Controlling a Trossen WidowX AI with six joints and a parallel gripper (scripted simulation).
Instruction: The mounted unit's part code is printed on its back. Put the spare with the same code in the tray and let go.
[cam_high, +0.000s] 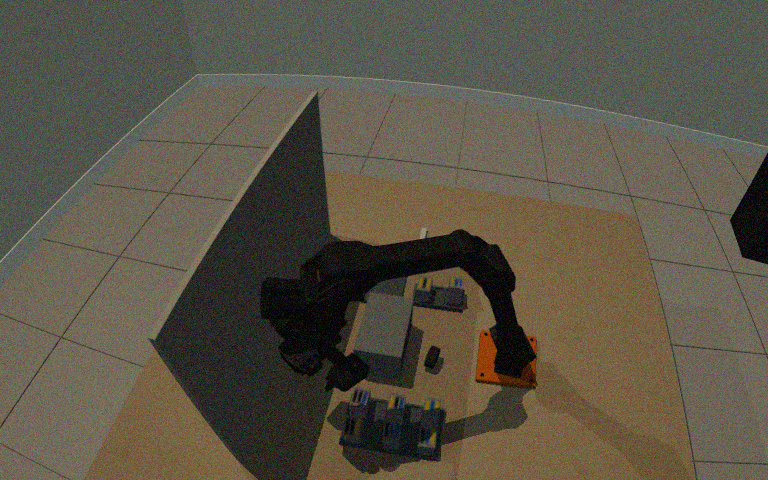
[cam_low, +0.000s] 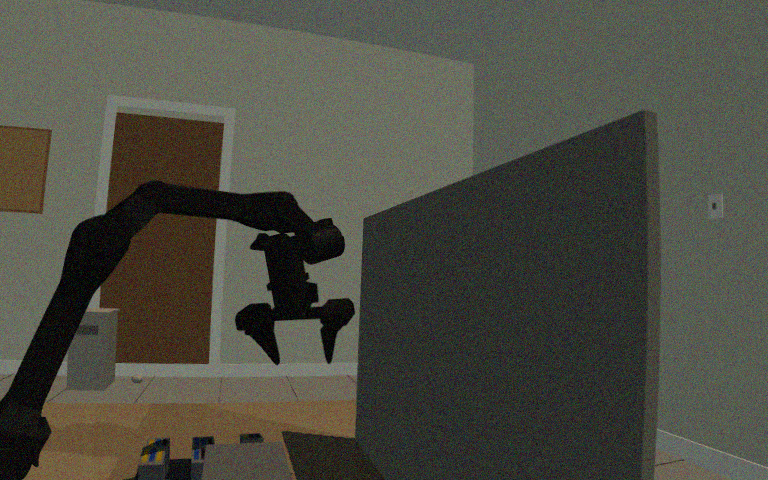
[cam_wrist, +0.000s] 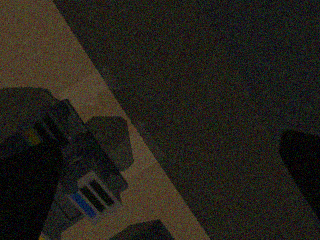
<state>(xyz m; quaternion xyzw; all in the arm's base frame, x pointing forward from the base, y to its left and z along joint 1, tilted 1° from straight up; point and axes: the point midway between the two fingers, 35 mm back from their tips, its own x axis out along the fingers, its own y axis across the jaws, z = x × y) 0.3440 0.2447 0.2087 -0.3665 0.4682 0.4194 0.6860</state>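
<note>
Now: gripper tip 14 cm above the grey spare, 8 cm past it and 2 cm to the right of it. Also, from my gripper tip: rack 40 cm to the right, 18 cm below, 14 cm behind; grey panel 18 cm to the right, 17 cm ahead, 4 cm above.
</note>
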